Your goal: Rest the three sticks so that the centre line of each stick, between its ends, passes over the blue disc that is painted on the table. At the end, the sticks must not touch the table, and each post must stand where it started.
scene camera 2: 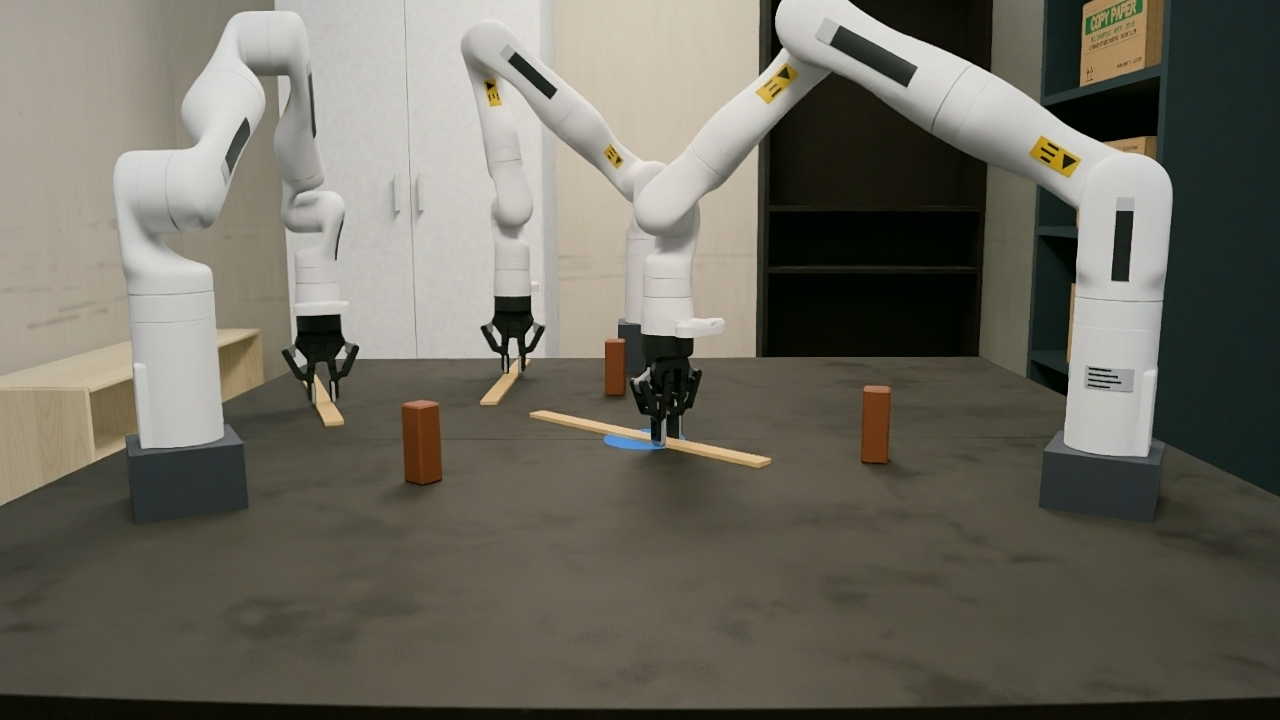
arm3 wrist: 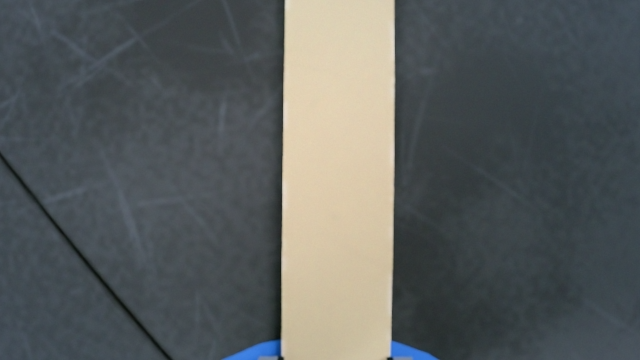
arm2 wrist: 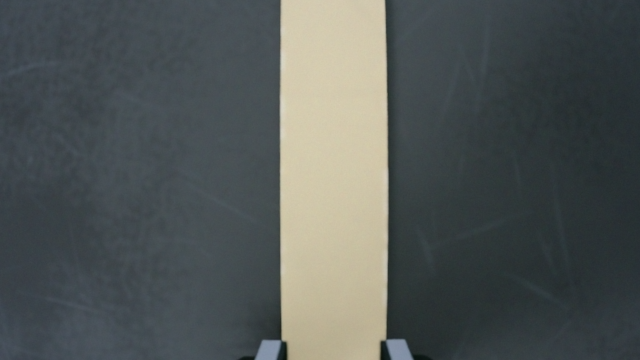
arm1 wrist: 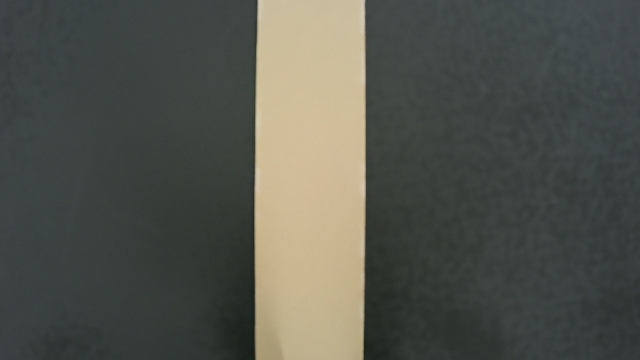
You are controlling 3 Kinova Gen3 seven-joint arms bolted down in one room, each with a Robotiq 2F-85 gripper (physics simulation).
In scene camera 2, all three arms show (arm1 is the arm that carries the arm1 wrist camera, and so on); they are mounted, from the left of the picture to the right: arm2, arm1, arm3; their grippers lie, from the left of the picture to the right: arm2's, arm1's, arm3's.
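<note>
A pale wooden stick crosses above part of the blue disc; arm3's gripper is shut on it. A second stick lies at the left, with arm2's gripper shut on its sides. A third stick is at the back; arm1's gripper looks shut on it, its fingertips hidden in its wrist view. Gaps under the sticks are hard to judge. Three upright red-brown posts stand apart around the disc.
The dark table carries the arms' bases: arm2's grey block at the left, arm3's at the right, and arm1's behind the back post. Arm3's forearm spans high over the right side. A thin seam crosses the table.
</note>
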